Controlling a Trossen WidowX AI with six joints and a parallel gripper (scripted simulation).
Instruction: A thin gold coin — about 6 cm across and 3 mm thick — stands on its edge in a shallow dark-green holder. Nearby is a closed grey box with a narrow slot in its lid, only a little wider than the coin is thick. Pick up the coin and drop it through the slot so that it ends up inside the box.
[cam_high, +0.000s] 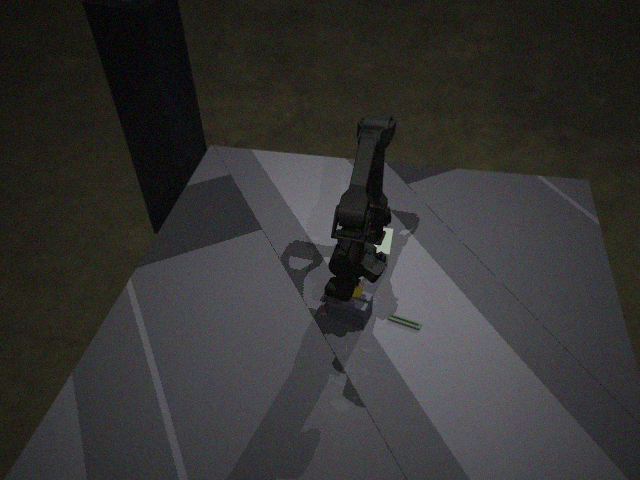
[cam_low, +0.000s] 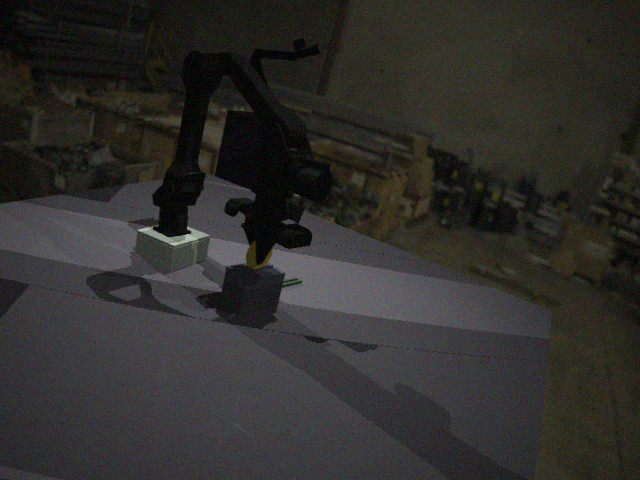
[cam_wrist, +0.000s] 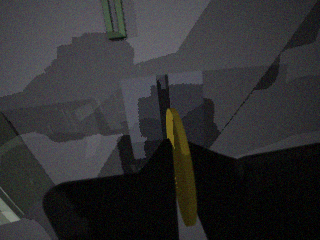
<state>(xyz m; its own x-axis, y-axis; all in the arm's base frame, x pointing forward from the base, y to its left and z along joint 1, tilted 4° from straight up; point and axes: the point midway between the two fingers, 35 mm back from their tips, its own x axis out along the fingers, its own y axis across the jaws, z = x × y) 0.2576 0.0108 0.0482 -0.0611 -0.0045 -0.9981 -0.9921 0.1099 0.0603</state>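
The gold coin is 2 cm above my gripper tip.
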